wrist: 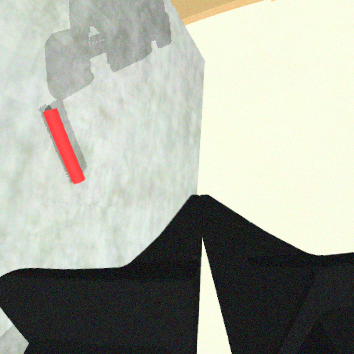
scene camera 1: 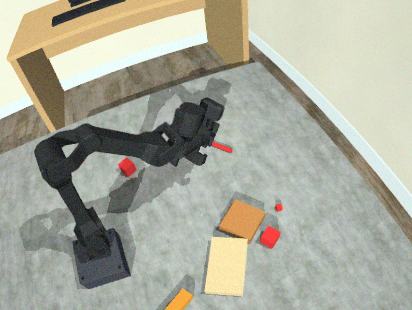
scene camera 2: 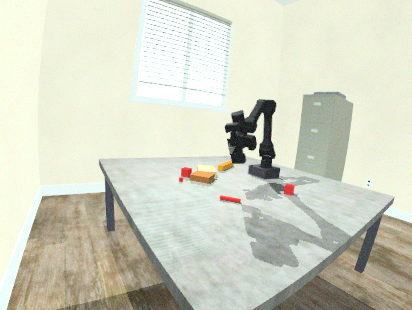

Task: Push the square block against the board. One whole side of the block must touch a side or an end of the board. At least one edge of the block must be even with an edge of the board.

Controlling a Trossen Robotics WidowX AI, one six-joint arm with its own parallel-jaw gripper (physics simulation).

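Frame: origin at the arm's base, x ahead, y right, z down, level; centimetres.
Seen in the pictures: gripper, between the fingertips: (wrist: 198, 202) (scene camera 1: 218, 124) (scene camera 2: 230, 154); arm's base, origin of its link: (scene camera 1: 98, 248) (scene camera 2: 266, 167).
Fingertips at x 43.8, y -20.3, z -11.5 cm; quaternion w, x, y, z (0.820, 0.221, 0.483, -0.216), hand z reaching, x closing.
Note:
Pixels of each thing's top centre, then the offset from my fingertips to it.
- square block, centre of its top: (scene camera 1: 242, 219) (scene camera 2: 202, 173) dx -2.3, dy +23.9, dz +14.2 cm
- cream board, centre of its top: (scene camera 1: 226, 264) (scene camera 2: 206, 168) dx -11.3, dy +35.1, dz +14.2 cm
- tiny red cube, centre of its top: (scene camera 1: 279, 206) (scene camera 2: 181, 177) dx +9.5, dy +23.7, dz +15.6 cm
- red rod, centre of its top: (wrist: 67, 146) (scene camera 1: 220, 145) (scene camera 2: 230, 197) dx +1.9, dy -5.2, dz +15.7 cm
- orange bar, centre of its top: (scene camera 2: 226, 163) dx -32.4, dy +45.1, dz +14.0 cm
The square block (scene camera 1: 242, 220) (scene camera 2: 202, 177) is orange-brown and flat. It lies at an angle to the cream board (scene camera 1: 226, 266) (scene camera 2: 206, 168), at the board's end. Its lower corner is near the board's upper right corner in scene camera 1, with a wedge-shaped gap towards the left. Whether that corner touches the board I cannot tell. Neither shows in the wrist view. My gripper (wrist: 198, 202) is shut with its fingertips together and nothing between them. It is raised above the table, away from the block and the board.
A red cube (scene camera 1: 270, 237) (scene camera 2: 186, 172) and a tiny red cube (scene camera 1: 279, 207) (scene camera 2: 181, 179) lie right of the block. A red rod (scene camera 1: 222, 147) (scene camera 2: 230, 199) (wrist: 64, 146) lies beyond it. Another red cube (scene camera 1: 127, 167) (scene camera 2: 289, 189) is near the arm. An orange bar (scene camera 1: 179, 300) (scene camera 2: 225, 166) lies near the board.

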